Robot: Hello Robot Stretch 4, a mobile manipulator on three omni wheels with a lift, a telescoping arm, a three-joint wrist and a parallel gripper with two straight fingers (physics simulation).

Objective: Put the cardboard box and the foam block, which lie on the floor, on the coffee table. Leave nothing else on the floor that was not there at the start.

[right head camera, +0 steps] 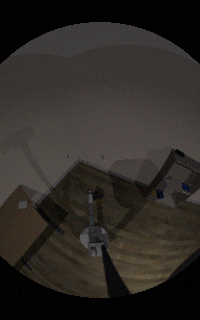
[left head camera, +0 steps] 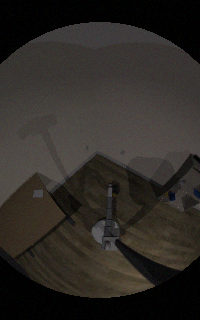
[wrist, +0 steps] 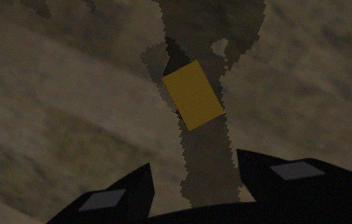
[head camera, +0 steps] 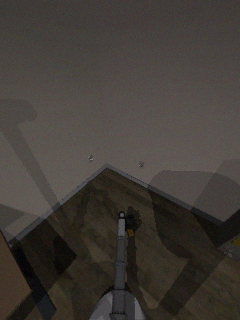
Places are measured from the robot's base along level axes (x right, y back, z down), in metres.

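Where they show: gripper, between the fingertips: (right head camera: 96, 199) (left head camera: 113, 193) (wrist: 195, 171) (head camera: 129, 230).
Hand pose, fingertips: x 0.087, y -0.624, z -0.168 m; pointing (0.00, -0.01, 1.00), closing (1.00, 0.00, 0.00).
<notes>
After its pixels a point has its place.
A yellow block (wrist: 193, 95) @[x 0.104, y -0.685, z -0.017 m] (head camera: 131, 232) @[x 0.115, y -0.665, z -0.017 m] (left head camera: 114, 195) @[x 0.128, y -0.646, z -0.014 m], which looks like the foam block, lies on the floor in the shadow of the arm. My gripper (wrist: 195, 171) @[x 0.087, y -0.624, z -0.168 m] (head camera: 131, 221) is open and empty above the floor. In the wrist view the block is ahead of the fingertips, about centred between them and turned at a slant. The coffee table (head camera: 11, 280) @[x -0.528, y -0.164, z -0.692 m] (left head camera: 30, 220) @[x -0.812, y 0.069, z -0.692 m] (right head camera: 20, 230) @[x -0.775, y 0.045, z -0.692 m] is at the left, with a brown top and dark legs. A small pale patch (left head camera: 38, 193) @[x -0.813, y -0.278, z -0.701 m] (right head camera: 22, 204) @[x -0.819, y -0.280, z -0.702 m] shows on its top. I cannot make out the cardboard box.
Two walls meet in a corner beyond the gripper, with a pale skirting board (head camera: 106, 166) @[x -0.318, y -1.770, z -0.010 m]. Two small sockets (head camera: 90, 158) @[x -0.503, y -1.521, z -0.386 m] (head camera: 141, 164) @[x 0.253, y -1.428, z -0.384 m] are on the walls. At the right stands a grey open-fronted unit (right head camera: 165, 172) @[x 1.046, y -0.595, z -0.763 m] with blue items (right head camera: 160, 194) @[x 1.389, y -0.512, z -0.080 m] (right head camera: 185, 187) @[x 1.618, y -0.311, z -0.560 m] and a yellow item (head camera: 236, 242) @[x 1.164, y -0.585, z -0.117 m].
</notes>
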